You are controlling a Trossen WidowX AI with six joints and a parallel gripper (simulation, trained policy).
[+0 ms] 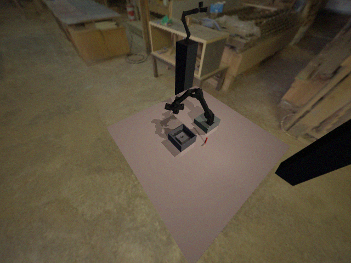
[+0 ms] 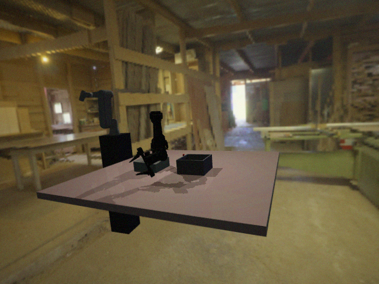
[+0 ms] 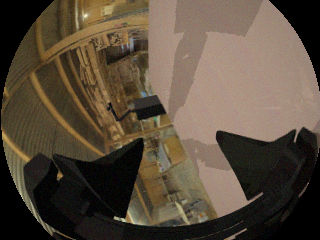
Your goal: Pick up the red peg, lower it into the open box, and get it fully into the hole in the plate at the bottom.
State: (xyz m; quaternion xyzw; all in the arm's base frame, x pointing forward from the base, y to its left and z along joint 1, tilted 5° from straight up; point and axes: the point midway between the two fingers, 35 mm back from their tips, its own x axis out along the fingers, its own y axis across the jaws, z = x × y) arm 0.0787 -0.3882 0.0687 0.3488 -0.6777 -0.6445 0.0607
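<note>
Now: the red peg 12 cm ahead of my gripper tip, 51 cm to the left of it and 6 cm below it. From my gripper tip the other things lie so: dark box: 27 cm ahead, 34 cm to the left, 8 cm below; then grey plate: 27 cm ahead, 34 cm to the left, 6 cm below.
</note>
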